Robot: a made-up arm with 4 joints. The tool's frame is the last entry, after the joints.
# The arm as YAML. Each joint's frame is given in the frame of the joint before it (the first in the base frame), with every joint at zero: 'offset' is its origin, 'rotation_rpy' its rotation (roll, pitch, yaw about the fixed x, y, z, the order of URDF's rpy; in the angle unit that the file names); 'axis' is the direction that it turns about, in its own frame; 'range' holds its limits. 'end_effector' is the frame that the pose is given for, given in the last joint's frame.
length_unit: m
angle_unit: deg
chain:
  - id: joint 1
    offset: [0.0, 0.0, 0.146]
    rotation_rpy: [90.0, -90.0, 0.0]
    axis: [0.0, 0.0, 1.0]
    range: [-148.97, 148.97]
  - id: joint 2
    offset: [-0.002, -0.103, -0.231]
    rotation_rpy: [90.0, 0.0, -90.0]
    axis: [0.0, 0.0, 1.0]
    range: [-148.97, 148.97]
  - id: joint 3
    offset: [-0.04, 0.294, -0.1]
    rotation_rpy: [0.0, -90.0, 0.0]
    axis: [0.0, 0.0, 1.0]
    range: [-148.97, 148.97]
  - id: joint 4
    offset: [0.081, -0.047, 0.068]
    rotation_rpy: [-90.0, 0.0, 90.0]
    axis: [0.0, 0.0, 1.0]
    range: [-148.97, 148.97]
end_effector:
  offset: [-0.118, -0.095, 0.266]
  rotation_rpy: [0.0, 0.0, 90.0]
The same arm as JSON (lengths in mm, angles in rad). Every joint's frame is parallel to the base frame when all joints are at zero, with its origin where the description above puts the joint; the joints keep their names.
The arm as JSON. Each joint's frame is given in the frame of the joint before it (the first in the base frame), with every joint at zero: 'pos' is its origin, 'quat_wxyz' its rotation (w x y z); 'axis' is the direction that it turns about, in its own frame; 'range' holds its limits. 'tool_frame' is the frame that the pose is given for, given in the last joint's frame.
{
  "length_unit": "mm",
  "angle_unit": "rad",
  "joints": [
    {
      "joint": "joint 1",
      "pos": [
        0.0,
        0.0,
        146.0
      ],
      "quat_wxyz": [
        1.0,
        0.0,
        0.0,
        0.0
      ],
      "axis": "-y",
      "range": [
        -2.6,
        2.6
      ]
    },
    {
      "joint": "joint 2",
      "pos": [
        103.0,
        231.0,
        -2.0
      ],
      "quat_wxyz": [
        1.0,
        0.0,
        0.0,
        0.0
      ],
      "axis": "-z",
      "range": [
        -2.6,
        2.6
      ]
    },
    {
      "joint": "joint 3",
      "pos": [
        -40.0,
        -294.0,
        100.0
      ],
      "quat_wxyz": [
        1.0,
        0.0,
        0.0,
        0.0
      ],
      "axis": "-x",
      "range": [
        -2.6,
        2.6
      ]
    },
    {
      "joint": "joint 4",
      "pos": [
        -68.0,
        47.0,
        -81.0
      ],
      "quat_wxyz": [
        1.0,
        0.0,
        0.0,
        0.0
      ],
      "axis": "+z",
      "range": [
        -2.6,
        2.6
      ]
    }
  ],
  "tool_frame": {
    "pos": [
      -95.0,
      118.0,
      266.0
    ],
    "quat_wxyz": [
      1.0,
      0.0,
      0.0,
      0.0
    ]
  }
}

